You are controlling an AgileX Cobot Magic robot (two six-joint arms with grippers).
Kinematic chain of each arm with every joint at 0, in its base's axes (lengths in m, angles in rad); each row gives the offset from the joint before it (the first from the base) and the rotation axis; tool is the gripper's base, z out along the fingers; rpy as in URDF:
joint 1: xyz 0 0 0.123 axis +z
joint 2: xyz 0 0 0 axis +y
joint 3: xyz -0.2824 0 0.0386 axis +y
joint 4: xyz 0.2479 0 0.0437 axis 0.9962 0 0.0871
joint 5: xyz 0 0 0 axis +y
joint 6: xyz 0.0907 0 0.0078 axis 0.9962 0 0.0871
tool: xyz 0 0 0 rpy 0 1.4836 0
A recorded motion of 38 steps. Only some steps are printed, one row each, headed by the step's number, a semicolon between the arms.
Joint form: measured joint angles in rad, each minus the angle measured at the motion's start. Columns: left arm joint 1, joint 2, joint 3, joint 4, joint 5, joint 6; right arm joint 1, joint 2, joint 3, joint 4, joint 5, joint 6.
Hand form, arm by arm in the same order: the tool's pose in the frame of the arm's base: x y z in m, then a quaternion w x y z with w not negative. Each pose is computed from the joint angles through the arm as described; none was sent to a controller.
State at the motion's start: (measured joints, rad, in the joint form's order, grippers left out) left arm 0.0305 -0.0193 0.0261 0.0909 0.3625 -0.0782; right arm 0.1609 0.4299 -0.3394 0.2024 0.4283 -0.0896
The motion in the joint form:
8: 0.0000 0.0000 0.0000 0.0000 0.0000 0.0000; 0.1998 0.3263 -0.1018 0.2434 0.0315 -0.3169
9: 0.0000 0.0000 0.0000 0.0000 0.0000 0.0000; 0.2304 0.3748 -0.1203 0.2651 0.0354 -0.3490
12: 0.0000 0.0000 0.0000 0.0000 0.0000 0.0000; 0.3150 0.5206 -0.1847 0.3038 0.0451 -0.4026
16: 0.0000 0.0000 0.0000 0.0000 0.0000 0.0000; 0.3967 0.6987 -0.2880 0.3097 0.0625 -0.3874
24: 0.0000 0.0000 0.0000 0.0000 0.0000 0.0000; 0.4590 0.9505 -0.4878 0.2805 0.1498 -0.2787
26: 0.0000 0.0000 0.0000 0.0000 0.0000 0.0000; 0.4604 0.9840 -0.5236 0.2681 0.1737 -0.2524
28: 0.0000 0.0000 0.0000 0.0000 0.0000 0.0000; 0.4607 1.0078 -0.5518 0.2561 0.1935 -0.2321
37: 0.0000 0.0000 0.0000 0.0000 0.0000 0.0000; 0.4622 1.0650 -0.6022 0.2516 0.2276 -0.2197
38: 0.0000 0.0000 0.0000 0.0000 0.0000 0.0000; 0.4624 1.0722 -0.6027 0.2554 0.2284 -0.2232
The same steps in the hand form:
8: 0.0524 0.0045 0.1728 0.60080 -0.01914 0.79881 0.02408; 0.1262 0.0663 0.2556 0.42067 -0.20279 0.86896 0.16376
9: 0.0524 0.0045 0.1728 0.60080 -0.01914 0.79881 0.02408; 0.1312 0.0740 0.2546 0.40493 -0.22366 0.87007 0.17022
12: 0.0524 0.0045 0.1728 0.60080 -0.01914 0.79881 0.02408; 0.1466 0.0982 0.2512 0.35982 -0.27269 0.87277 0.18561
16: 0.0524 0.0045 0.1728 0.60080 -0.01914 0.79881 0.02408; 0.1677 0.1294 0.2474 0.30848 -0.30257 0.87973 0.19841
24: 0.0524 0.0045 0.1728 0.60080 -0.01914 0.79881 0.02408; 0.2035 0.1737 0.2409 0.22840 -0.30433 0.90095 0.20859
26: 0.0524 0.0045 0.1728 0.60080 -0.01914 0.79881 0.02408; 0.2096 0.1789 0.2407 0.21615 -0.30057 0.90538 0.20792
28: 0.0524 0.0045 0.1728 0.60080 -0.01914 0.79881 0.02408; 0.2143 0.1824 0.2410 0.20754 -0.29822 0.90848 0.20652
37: 0.0524 0.0045 0.1728 0.60080 -0.01914 0.79881 0.02408; 0.2236 0.1907 0.2374 0.18704 -0.29894 0.91298 0.20525
38: 0.0524 0.0045 0.1728 0.60080 -0.01914 0.79881 0.02408; 0.2241 0.1914 0.2355 0.18361 -0.29929 0.91353 0.20536

